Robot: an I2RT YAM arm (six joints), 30 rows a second.
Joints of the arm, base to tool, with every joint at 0 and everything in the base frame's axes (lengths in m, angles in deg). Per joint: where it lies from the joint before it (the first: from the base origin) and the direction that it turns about. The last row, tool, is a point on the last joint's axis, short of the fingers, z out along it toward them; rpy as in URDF.
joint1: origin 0 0 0.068 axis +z
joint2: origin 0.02 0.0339 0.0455 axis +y
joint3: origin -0.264 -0.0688 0 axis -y
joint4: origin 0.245 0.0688 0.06 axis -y
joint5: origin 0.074 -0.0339 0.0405 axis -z
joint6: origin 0.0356 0 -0.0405 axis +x
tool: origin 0 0 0 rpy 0 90 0
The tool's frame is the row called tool.
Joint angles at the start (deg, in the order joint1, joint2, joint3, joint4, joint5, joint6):
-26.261, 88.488, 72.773, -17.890, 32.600, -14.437
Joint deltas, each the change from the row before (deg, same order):
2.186, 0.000, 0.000, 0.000, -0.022, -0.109
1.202, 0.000, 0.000, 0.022, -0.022, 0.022
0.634, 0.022, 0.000, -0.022, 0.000, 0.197
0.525, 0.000, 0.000, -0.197, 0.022, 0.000
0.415, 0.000, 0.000, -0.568, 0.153, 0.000
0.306, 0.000, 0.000, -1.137, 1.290, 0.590
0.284, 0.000, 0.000, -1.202, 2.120, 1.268
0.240, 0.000, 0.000, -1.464, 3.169, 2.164
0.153, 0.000, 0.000, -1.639, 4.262, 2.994
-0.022, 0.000, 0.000, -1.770, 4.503, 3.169
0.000, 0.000, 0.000, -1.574, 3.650, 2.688
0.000, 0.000, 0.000, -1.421, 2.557, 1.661
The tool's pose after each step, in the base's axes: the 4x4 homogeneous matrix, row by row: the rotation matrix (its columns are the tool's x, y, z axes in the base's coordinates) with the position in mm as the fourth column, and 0 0 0 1 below. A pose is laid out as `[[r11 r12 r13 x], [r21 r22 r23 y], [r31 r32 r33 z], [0 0 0 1]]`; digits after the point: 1 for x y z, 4 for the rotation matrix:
[[-0.6783 0.6021 0.4211 313.3], [0.0713 0.6243 -0.7779 -161.0], [-0.7313 -0.4976 -0.4664 311.2], [0 0 0 1]]
[[-0.6791 0.5892 0.4378 316.7], [0.0571 0.6370 -0.7687 -154.4], [-0.7318 -0.4971 -0.4662 311.3], [0 0 0 1]]
[[-0.6782 0.5841 0.4460 318.4], [0.0520 0.6435 -0.7637 -150.9], [-0.7330 -0.4948 -0.4668 311.1], [0 0 0 1]]
[[-0.6810 0.5767 0.4512 319.6], [0.0468 0.6491 -0.7592 -147.9], [-0.7307 -0.4960 -0.4691 310.8], [0 0 0 1]]
[[-0.6884 0.5686 0.4504 320.0], [0.0450 0.6531 -0.7559 -145.4], [-0.7240 -0.5001 -0.4752 310.0], [0 0 0 1]]
[[-0.6985 0.5726 0.4293 319.1], [0.0572 0.6427 -0.7640 -143.8], [-0.7133 -0.5091 -0.4816 308.6], [0 0 0 1]]
[[-0.7033 0.5898 0.3969 317.7], [0.0795 0.6200 -0.7805 -142.5], [-0.7064 -0.5174 -0.4830 307.3], [0 0 0 1]]
[[-0.7018 0.6215 0.3481 315.4], [0.1142 0.5806 -0.8062 -141.8], [-0.7032 -0.5260 -0.4784 305.9], [0 0 0 1]]
[[-0.6910 0.6654 0.2824 312.1], [0.1575 0.5199 -0.8396 -141.7], [-0.7055 -0.5356 -0.4641 304.8], [0 0 0 1]]
[[-0.6754 0.7069 0.2099 308.0], [0.1989 0.4487 -0.8713 -142.4], [-0.7101 -0.5467 -0.4436 303.8], [0 0 0 1]]
[[-0.6605 0.7356 0.1507 304.7], [0.2281 0.3878 -0.8931 -142.7], [-0.7154 -0.5555 -0.4239 303.0], [0 0 0 1]]
[[-0.6557 0.7473 0.1076 301.9], [0.2453 0.3456 -0.9058 -142.7], [-0.7141 -0.5675 -0.4099 302.2], [0 0 0 1]]

